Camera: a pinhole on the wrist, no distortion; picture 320 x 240 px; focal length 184.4 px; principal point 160.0 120.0 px. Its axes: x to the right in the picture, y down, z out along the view. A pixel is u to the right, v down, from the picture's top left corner.
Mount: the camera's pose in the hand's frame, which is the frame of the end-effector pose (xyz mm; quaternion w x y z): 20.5 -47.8 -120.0 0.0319 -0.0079 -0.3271 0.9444
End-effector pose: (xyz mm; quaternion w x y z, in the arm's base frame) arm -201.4 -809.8 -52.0 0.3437 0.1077 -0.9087 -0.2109
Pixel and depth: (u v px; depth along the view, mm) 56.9 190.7 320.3
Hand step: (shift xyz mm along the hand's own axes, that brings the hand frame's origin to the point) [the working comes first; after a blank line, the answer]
In the camera's frame: -179.1 122.8 320.3

181.0 -353.5 54.7
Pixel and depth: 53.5 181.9 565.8
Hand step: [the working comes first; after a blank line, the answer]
In the camera's frame: -326.8 189.9 565.8

315.9 -567.4 205.3
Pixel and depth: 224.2 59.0 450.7
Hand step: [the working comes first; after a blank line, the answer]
In the camera's frame: 156.9 -149.1 450.7

-144.0 -198.9 327.3
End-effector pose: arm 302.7 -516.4 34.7 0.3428 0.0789 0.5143 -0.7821
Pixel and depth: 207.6 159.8 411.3
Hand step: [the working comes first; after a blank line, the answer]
In the camera's frame: 106.2 88.8 411.3

-105.1 -364.4 149.0
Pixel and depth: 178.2 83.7 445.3
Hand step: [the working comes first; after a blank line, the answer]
In the camera's frame: 44.0 -87.7 445.3

-34.5 -251.1 284.4
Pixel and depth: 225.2 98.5 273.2
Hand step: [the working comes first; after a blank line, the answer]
In the camera's frame: 96.6 -31.9 273.2

-83.9 -185.2 115.0
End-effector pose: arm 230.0 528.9 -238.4 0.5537 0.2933 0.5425 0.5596
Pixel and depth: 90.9 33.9 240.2
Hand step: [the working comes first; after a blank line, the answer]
In the camera's frame: -90.0 -112.2 240.2

107.9 -114.0 137.6
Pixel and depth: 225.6 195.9 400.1
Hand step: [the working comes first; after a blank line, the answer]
In the camera's frame: 142.3 164.7 400.1

-144.9 -414.6 93.4
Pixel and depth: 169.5 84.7 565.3
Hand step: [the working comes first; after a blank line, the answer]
In the camera's frame: 29.1 -108.2 565.3

-22.8 -310.0 391.3
